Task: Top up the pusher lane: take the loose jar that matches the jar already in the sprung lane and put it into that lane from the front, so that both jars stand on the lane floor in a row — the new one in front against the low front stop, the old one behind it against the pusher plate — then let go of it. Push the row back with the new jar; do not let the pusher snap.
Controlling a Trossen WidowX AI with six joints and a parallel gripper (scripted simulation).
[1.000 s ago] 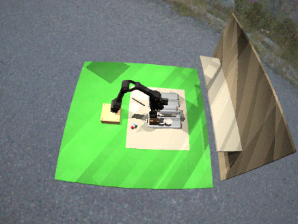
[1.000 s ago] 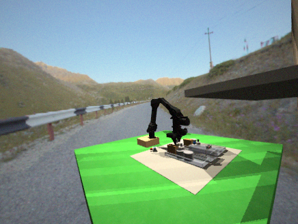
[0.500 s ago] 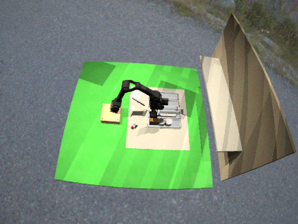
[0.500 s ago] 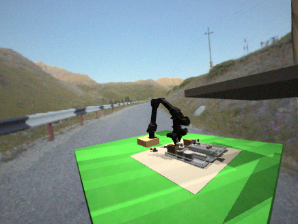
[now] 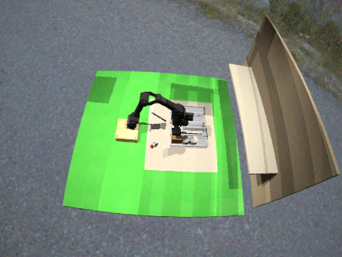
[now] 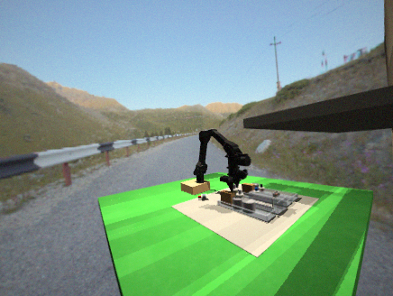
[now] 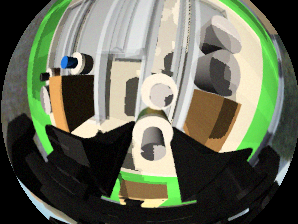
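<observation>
Right now the grey lane rack is 13 cm ahead of my gripper tip, 5 cm to the left of it and 4 cm below it. Also, from my gripper tip: thin black rod 15 cm behind, 11 cm to the left, 5 cm below; tan wall panel 60 cm ahead, 34 cm above, 11 cm to the left.
</observation>
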